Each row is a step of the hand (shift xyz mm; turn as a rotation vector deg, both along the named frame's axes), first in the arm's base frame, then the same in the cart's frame.
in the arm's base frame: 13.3 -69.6 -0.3 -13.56 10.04 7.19
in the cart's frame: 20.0 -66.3 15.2 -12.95 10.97 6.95
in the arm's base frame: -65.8 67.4 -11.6 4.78 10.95 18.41
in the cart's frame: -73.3 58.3 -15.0 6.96 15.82 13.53
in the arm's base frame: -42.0 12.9 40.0 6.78 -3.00 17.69
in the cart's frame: -35.0 21.4 43.0 10.20 2.33 16.08
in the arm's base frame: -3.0 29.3 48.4 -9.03 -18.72 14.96
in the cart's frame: 3.0 41.3 38.6 -4.16 -14.27 20.85
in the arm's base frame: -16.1 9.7 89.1 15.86 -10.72 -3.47
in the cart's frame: -0.3 33.1 84.8 15.96 -10.49 -3.73
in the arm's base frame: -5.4 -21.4 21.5 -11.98 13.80 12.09
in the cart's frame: 0.9 -14.9 27.0 -10.88 16.01 10.26
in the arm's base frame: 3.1 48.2 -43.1 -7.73 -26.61 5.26
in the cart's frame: -9.8 34.5 -53.9 -3.87 -24.46 13.49
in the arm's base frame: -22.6 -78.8 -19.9 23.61 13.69 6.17
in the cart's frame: -17.7 -82.2 6.4 22.82 15.98 -2.60
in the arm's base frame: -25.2 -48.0 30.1 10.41 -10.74 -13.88
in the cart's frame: -14.2 -39.0 46.1 8.71 -13.64 -12.43
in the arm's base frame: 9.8 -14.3 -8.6 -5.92 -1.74 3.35
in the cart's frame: 9.4 -15.6 -6.4 -4.99 -1.03 4.83
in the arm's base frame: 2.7 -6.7 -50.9 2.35 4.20 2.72
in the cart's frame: -6.1 -20.4 -46.8 2.37 4.90 0.99
